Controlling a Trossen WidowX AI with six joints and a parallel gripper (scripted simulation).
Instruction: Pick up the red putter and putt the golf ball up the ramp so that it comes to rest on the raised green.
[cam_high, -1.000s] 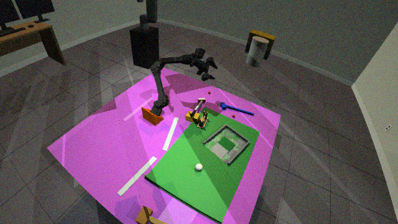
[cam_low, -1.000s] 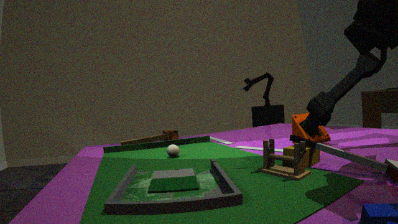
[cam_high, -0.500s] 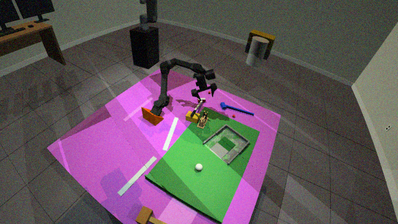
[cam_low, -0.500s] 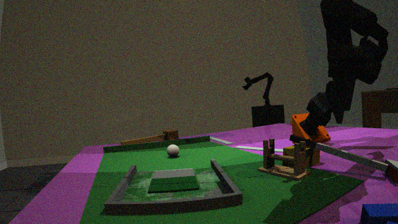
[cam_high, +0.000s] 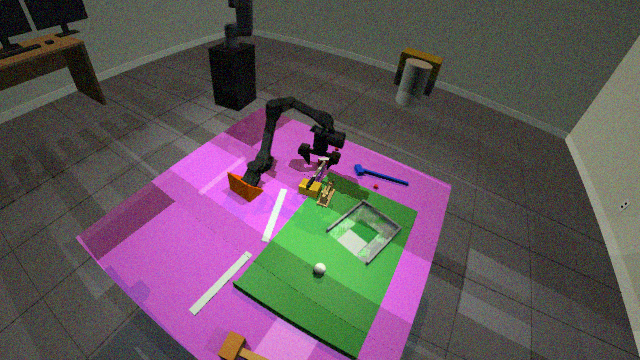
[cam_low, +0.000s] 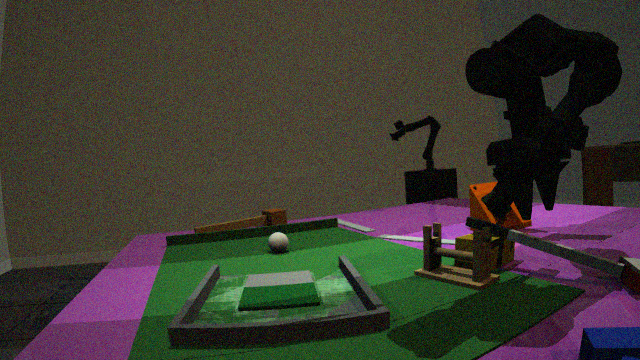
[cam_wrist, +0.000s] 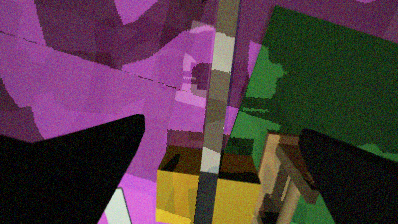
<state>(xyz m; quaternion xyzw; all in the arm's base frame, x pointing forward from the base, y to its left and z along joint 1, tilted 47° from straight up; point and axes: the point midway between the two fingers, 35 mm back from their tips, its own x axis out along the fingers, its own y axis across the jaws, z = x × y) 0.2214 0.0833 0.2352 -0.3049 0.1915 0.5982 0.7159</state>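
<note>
Right now my gripper tip is 4 cm above the red putter, 2 cm to the right of it and 1 cm past it. Also, from my gripper tip: blue putter (28 cm ahead, 18 cm to the left, 7 cm below); yellow block (9 cm to the right, 6 cm below, 1 cm ahead); small wooden rack (9 cm to the right, 9 cm ahead, 5 cm below).
</note>
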